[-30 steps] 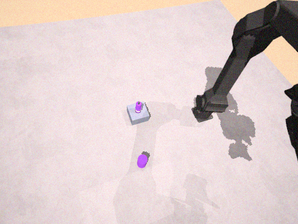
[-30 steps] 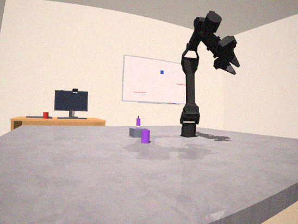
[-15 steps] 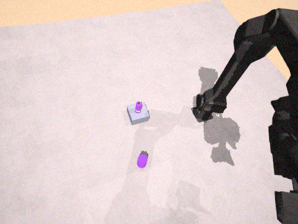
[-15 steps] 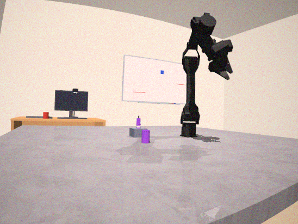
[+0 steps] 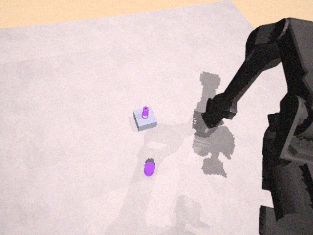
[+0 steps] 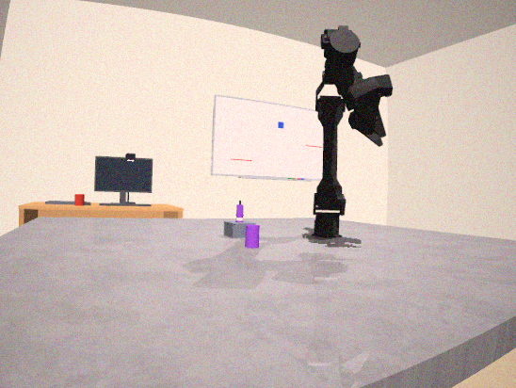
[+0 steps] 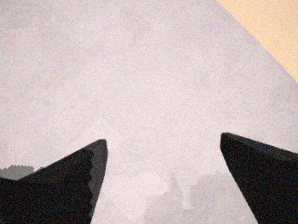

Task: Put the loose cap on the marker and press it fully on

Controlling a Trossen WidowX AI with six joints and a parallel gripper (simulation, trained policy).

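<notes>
Right now my gripper tip is 20 cm above the purple cap, 19 cm to the left of it and 19 cm short of it. Round my gripper tip: grey holder block: 37 cm to the right, 21 cm below, 14 cm ahead.
</notes>
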